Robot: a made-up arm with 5 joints.
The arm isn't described. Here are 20 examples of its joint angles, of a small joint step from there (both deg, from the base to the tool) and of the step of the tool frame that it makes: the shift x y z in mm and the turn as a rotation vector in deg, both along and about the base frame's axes.
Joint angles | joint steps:
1: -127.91 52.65 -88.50 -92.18 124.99 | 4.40 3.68 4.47 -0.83 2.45
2: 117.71 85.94 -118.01 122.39 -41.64 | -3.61 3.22 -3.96 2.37 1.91
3: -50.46 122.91 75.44 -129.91 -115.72 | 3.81 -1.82 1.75 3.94 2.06
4: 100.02 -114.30 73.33 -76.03 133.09 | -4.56 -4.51 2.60 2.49 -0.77
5: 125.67 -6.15 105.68 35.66 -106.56 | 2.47 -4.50 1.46 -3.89 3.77
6: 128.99 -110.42 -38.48 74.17 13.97 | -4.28 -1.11 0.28 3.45 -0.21
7: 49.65 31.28 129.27 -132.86 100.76 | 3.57 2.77 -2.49 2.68 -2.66
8: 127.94 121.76 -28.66 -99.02 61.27 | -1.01 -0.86 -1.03 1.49 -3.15
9: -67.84 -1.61 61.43 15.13 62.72 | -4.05 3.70 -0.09 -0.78 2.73
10: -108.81 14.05 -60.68 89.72 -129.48 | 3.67 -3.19 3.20 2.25 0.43
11: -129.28 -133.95 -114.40 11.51 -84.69 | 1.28 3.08 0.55 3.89 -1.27
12: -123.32 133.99 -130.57 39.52 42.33 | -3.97 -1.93 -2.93 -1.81 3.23
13: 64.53 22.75 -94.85 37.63 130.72 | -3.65 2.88 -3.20 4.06 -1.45
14: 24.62 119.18 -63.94 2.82 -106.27 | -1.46 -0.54 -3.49 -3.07 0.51
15: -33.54 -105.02 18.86 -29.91 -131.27 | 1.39 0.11 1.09 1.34 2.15
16: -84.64 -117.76 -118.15 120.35 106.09 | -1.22 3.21 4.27 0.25 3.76
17: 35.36 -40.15 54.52 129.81 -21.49 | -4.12 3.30 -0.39 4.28 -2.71
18: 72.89 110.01 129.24 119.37 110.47 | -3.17 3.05 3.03 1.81 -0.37
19: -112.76 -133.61 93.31 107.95 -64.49 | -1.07 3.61 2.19 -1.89 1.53
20: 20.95 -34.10 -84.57 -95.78 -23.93 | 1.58 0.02 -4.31 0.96 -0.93
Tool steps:
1: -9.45 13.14 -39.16 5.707 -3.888 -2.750
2: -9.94 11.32 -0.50 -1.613 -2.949 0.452
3: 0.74 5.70 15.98 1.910 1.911 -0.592
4: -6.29 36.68 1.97 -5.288 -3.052 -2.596
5: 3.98 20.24 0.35 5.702 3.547 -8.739
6: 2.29 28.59 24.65 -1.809 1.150 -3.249
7: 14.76 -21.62 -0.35 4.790 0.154 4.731
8: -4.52 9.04 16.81 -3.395 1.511 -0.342
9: -2.32 -26.60 -22.27 -3.431 3.998 -3.092
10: 16.58 33.20 -26.69 6.964 -0.329 5.459
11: 11.02 0.69 7.57 -0.898 -1.306 1.000
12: -3.24 -19.84 29.43 -5.602 3.580 0.254
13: -3.76 -0.96 -8.21 -6.769 -3.245 0.514
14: -9.34 5.49 -7.63 0.922 1.180 3.429
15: -6.65 0.89 5.17 1.998 2.064 -1.090
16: 4.29 -1.93 8.57 -6.167 6.235 -3.313
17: -9.41 3.67 14.32 -5.359 7.812 2.379
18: 7.69 13.69 -0.50 -2.932 4.227 3.108
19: 10.81 9.47 -0.99 -3.064 2.168 -2.848
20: 11.60 -11.17 -2.86 -1.144 -0.122 -2.216
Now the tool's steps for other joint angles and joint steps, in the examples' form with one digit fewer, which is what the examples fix.
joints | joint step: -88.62 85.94 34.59 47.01 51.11 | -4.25 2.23 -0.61 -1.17 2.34
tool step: -8.6 -14.8 0.9 -2.32 -1.03 -2.89
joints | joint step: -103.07 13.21 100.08 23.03 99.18 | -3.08 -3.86 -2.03 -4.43 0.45
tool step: 8.8 3.7 -2.8 -4.96 2.18 8.01
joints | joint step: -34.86 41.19 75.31 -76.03 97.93 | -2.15 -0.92 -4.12 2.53 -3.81
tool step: 5.3 5.8 -26.0 -3.59 0.40 -1.51
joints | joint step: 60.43 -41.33 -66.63 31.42 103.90 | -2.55 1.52 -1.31 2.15 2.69
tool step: -7.0 16.6 -12.9 -0.55 2.04 -0.74
